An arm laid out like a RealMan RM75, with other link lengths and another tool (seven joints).
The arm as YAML. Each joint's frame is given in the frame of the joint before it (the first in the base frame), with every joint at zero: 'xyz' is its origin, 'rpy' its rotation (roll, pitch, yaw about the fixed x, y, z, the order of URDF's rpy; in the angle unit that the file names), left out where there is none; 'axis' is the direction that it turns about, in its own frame. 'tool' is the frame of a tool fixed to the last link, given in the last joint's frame.
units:
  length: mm
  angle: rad
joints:
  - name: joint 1
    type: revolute
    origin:
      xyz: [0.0, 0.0, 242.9]
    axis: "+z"
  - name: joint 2
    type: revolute
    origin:
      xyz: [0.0, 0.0, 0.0]
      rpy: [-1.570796, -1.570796, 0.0]
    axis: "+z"
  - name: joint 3
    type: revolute
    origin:
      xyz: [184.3, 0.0, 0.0]
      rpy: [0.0, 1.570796, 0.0]
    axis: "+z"
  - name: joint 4
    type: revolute
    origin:
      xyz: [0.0, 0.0, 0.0]
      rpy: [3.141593, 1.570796, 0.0]
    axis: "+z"
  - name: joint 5
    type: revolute
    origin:
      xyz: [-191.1, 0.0, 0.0]
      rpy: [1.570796, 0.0, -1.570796]
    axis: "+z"
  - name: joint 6
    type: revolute
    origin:
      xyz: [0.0, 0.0, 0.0]
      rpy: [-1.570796, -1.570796, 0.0]
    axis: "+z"
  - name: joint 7
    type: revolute
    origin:
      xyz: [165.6, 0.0, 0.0]
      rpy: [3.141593, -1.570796, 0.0]
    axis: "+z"
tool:
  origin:
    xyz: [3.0, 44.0, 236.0]
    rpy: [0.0, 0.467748, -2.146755]
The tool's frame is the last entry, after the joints.
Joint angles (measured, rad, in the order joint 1, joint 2, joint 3, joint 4, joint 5, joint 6, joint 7), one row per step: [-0.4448, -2.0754, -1.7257, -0.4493, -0.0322, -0.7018, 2.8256]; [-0.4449, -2.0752, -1.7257, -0.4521, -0.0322, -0.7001, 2.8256]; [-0.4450, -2.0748, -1.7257, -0.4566, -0.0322, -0.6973, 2.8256]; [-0.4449, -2.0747, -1.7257, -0.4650, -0.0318, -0.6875, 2.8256]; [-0.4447, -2.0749, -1.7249, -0.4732, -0.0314, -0.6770, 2.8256]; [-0.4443, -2.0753, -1.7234, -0.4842, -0.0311, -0.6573, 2.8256]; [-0.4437, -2.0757, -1.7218, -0.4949, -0.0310, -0.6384, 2.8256]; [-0.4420, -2.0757, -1.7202, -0.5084, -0.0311, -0.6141, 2.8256]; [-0.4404, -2.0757, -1.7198, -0.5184, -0.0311, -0.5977, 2.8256]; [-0.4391, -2.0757, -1.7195, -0.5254, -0.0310, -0.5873, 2.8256]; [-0.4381, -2.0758, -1.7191, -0.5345, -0.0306, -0.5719, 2.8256]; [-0.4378, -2.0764, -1.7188, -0.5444, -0.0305, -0.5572, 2.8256]
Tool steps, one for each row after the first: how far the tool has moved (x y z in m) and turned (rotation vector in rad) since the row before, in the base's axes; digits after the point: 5 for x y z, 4 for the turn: [0.00077, 0.00046, 0.00048, 0.0006, 0.0001, -0.0011]; [0.00117, 0.00072, 0.00080, 0.0010, 0.0002, -0.0016]; [0.00061, 0.00095, 0.00015, -0.0011, 0.0003, 0.0011]; [0.00045, 0.00078, -0.00050, -0.0023, 0.0004, 0.0015]; [-0.00130, 0.00064, -0.00200, -0.0063, 0.0006, 0.0069]; [-0.00128, 0.00053, -0.00190, -0.0060, 0.0005, 0.0067]; [-0.00254, 0.00038, -0.00202, -0.0071, 0.0008, 0.0100]; [-0.00169, 0.00027, -0.00088, -0.0038, 0.0003, 0.0068]; [-0.00091, 0.00019, -0.00041, -0.0022, 0.0002, 0.0039]; [-0.00134, 0.00027, -0.00101, -0.0040, 0.0005, 0.0059]; [-0.00022, 0.00061, -0.00083, -0.0032, -0.0003, 0.0041]
